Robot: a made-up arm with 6 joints. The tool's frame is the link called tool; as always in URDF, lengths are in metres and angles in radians. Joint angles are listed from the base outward.
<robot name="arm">
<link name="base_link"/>
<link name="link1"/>
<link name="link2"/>
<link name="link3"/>
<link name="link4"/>
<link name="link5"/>
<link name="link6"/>
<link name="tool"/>
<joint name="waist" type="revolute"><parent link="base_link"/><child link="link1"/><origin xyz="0 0 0.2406"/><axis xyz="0 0 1"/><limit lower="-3.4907" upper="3.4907"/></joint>
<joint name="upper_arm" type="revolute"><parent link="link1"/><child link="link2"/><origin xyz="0 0 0" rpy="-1.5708 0 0"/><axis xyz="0 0 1"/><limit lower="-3.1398" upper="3.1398"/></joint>
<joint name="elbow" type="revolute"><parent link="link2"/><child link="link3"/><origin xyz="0 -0.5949 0" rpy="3.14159 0 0"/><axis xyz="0 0 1"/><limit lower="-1.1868" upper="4.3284"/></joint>
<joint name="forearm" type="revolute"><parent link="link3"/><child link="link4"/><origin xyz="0 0 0" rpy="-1.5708 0 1.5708"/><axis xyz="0 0 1"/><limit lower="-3.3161" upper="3.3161"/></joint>
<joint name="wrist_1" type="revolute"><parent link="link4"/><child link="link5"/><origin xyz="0 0 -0.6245" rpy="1.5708 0 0"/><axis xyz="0 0 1"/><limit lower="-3.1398" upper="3.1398"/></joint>
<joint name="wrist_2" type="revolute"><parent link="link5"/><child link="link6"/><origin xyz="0 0 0.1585" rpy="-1.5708 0 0"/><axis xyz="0 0 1"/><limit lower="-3.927" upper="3.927"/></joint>
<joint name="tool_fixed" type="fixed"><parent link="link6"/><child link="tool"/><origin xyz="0 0 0" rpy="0 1.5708 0"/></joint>
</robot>
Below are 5 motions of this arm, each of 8 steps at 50 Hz.
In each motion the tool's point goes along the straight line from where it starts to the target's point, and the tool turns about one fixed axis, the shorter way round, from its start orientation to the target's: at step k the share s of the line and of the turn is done. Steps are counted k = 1, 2, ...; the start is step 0. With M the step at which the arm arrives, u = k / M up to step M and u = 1 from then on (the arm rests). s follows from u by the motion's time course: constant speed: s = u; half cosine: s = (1 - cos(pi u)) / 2; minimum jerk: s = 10 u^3 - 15 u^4 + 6 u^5.
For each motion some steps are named. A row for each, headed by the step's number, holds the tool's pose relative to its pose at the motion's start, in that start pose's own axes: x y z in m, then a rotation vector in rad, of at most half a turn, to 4 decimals.
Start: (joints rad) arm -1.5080 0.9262 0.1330 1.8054 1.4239 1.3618
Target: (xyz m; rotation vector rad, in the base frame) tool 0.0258 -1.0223 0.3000 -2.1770 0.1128 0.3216
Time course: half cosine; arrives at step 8
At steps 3, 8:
3: -0.0255 -0.0056 -0.0013 -0.0052 0.0206 0.0160
8: -0.0826 -0.0181 -0.0042 -0.0167 0.0668 0.0519

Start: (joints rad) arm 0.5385 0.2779 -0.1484 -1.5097 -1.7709 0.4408
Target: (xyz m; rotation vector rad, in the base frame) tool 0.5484 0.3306 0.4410 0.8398 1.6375 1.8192
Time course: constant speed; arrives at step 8
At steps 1, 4, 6, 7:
1: 0.0023 0.0038 -0.0028 -0.0068 -0.0037 0.0076
4: 0.0091 0.0152 -0.0113 -0.0274 -0.0148 0.0303
6: 0.0136 0.0228 -0.0170 -0.0410 -0.0222 0.0455
7: 0.0159 0.0266 -0.0198 -0.0479 -0.0259 0.0531

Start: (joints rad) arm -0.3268 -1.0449 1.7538 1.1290 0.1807 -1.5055
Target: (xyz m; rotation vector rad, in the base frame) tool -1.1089 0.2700 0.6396 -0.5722 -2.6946 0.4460
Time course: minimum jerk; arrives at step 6
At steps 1, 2, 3, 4, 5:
1: -0.0004 -0.0014 -0.0005 -0.0010 0.0000 -0.0009
2: -0.0025 -0.0082 -0.0030 -0.0057 0.0002 -0.0051
3: -0.0060 -0.0196 -0.0073 -0.0135 0.0004 -0.0121
4: -0.0095 -0.0310 -0.0115 -0.0213 0.0007 -0.0192
5: -0.0116 -0.0378 -0.0140 -0.0260 0.0009 -0.0234

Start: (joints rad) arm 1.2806 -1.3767 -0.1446 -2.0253 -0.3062 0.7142
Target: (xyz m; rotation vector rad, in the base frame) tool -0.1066 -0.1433 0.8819 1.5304 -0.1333 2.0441
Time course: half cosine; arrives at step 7
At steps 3, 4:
3: -0.0009 -0.0293 -0.0039 0.0097 0.0158 -0.0484
4: -0.0014 -0.0461 -0.0062 0.0153 0.0248 -0.0761

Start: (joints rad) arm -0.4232 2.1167 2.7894 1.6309 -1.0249 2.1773
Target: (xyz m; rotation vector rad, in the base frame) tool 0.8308 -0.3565 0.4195 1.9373 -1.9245 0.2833
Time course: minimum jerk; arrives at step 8
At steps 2, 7, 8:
2: -0.0013 -0.0009 0.0023 -0.0102 0.0056 -0.0041
7: -0.0125 -0.0083 0.0214 -0.0969 0.0537 -0.0391
8: -0.0127 -0.0084 0.0218 -0.0985 0.0546 -0.0398

